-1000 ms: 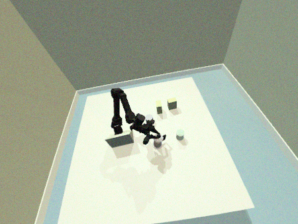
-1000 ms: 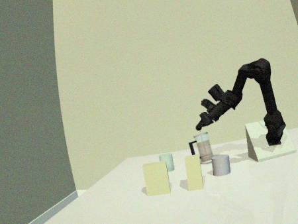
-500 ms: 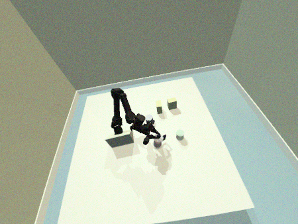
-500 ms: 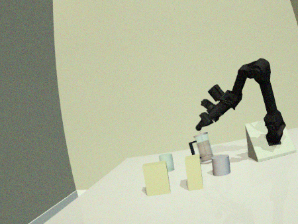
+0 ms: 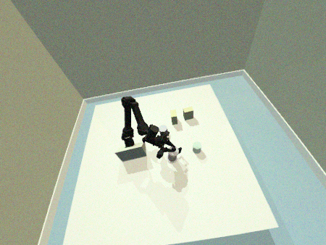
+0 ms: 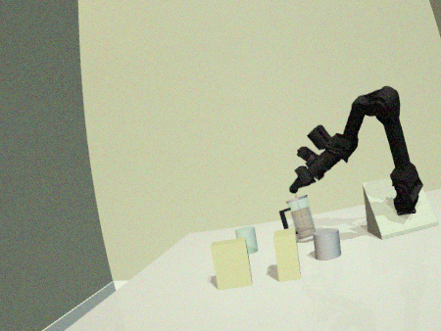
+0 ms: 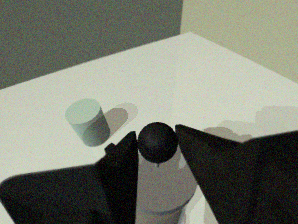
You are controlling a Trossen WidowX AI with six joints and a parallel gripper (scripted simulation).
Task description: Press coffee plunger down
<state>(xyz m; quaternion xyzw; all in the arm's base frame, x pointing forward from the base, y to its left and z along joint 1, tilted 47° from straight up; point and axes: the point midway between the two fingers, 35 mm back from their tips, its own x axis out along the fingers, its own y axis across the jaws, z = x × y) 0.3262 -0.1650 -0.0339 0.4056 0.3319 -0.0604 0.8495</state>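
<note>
My gripper tip is 2 cm to the right of the glass coffee press and 9 cm above it. From my gripper tip the other things lie so: pale green cylinder 17 cm ahead, 5 cm to the left, 14 cm below.
</note>
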